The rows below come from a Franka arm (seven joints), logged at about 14 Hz.
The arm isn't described. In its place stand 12 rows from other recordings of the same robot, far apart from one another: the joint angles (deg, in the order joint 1, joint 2, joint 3, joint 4, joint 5, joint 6, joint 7), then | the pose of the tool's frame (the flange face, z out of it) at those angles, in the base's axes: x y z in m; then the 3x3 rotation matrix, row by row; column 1 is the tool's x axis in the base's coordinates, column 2 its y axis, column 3 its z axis.
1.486, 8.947, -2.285, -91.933, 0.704, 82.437, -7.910 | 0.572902 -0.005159 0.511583; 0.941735 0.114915 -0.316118; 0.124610 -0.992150 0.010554; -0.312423 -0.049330 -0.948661
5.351, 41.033, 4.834, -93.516, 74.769, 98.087, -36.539 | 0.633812 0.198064 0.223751; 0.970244 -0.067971 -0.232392; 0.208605 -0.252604 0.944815; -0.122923 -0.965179 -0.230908
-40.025, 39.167, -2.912, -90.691, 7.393, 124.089, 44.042 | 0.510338 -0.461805 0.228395; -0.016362 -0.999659 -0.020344; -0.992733 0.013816 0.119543; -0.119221 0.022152 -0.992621
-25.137, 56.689, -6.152, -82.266, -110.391, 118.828, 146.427 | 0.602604 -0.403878 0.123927; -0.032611 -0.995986 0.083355; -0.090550 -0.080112 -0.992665; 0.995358 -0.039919 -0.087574
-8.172, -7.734, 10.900, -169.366, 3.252, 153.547, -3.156 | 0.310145 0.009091 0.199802; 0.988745 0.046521 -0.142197; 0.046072 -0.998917 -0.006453; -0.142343 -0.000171 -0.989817
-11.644, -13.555, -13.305, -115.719, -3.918, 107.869, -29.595 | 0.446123 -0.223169 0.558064; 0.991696 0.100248 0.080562; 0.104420 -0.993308 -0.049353; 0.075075 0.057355 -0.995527
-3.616, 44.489, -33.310, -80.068, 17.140, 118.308, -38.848 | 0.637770 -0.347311 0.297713; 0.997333 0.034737 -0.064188; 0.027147 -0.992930 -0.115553; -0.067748 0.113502 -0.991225
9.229, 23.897, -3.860, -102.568, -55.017, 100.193, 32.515 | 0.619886 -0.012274 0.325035; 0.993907 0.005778 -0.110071; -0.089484 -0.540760 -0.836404; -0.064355 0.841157 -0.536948
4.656, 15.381, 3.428, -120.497, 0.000, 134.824, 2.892 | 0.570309 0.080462 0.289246; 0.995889 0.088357 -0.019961; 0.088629 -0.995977 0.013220; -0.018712 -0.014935 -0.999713
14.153, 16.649, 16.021, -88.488, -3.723, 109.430, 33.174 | 0.579380 0.307888 0.497651; 0.996752 -0.045897 0.066169; -0.049743 -0.997094 0.057705; 0.063328 -0.060809 -0.996138
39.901, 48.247, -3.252, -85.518, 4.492, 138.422, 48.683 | 0.574476 0.436714 0.177060; 0.968615 -0.241230 0.059949; -0.244672 -0.967821 0.058801; 0.043836 -0.071623 -0.996468
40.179, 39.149, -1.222, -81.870, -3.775, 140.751, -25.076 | 0.584105 0.476865 0.327870; 0.349591 0.888749 0.296498; 0.895839 -0.409752 0.171975; 0.274333 0.205493 -0.939422
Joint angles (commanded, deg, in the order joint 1, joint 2, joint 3, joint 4, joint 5, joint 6, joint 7), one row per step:
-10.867 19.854 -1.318 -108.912 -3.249 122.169 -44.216
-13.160 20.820 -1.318 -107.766 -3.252 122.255 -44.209
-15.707 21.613 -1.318 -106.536 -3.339 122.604 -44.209
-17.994 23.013 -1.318 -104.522 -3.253 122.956 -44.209
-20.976 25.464 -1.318 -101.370 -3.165 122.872 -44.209
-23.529 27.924 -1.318 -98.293 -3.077 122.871 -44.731
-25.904 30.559 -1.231 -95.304 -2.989 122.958 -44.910
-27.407 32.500 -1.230 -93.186 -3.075 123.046 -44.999
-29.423 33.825 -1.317 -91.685 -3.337 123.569 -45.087
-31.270 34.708 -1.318 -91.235 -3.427 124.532 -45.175
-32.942 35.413 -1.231 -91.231 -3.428 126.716 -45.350
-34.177 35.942 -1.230 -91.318 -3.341 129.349 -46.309
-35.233 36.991 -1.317 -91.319 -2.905 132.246 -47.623
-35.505 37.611 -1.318 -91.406 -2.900 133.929 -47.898
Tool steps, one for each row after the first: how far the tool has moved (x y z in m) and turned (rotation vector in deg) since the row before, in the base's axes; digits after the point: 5 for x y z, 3 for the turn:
-0.00027 -0.02511 -0.00170 -0.081 -0.255 -2.284
-0.00121 -0.02823 0.00109 -0.282 -0.736 -2.464
0.00182 -0.02673 0.00032 -0.252 -0.934 -2.303
0.00140 -0.03589 -0.00355 -0.204 -0.584 -3.010
0.00078 -0.03181 -0.00453 -0.185 -0.560 -2.053
-0.00022 -0.02929 -0.00757 -0.120 -0.421 -2.135
-0.00060 -0.01964 -0.00648 -0.207 -0.184 -1.335
-0.00640 -0.02514 -0.00344 -0.571 -0.472 -1.800
-0.00897 -0.02049 -0.00573 -0.319 -0.417 -1.643
-0.00760 -0.01774 -0.00523 -0.705 -1.291 -1.292
-0.00515 -0.01417 -0.00300 -0.997 -1.687 -0.173
-0.00459 -0.01303 -0.00813 -0.792 -1.615 0.080
-0.00049 -0.00353 -0.00549 -0.550 -0.786 0.087

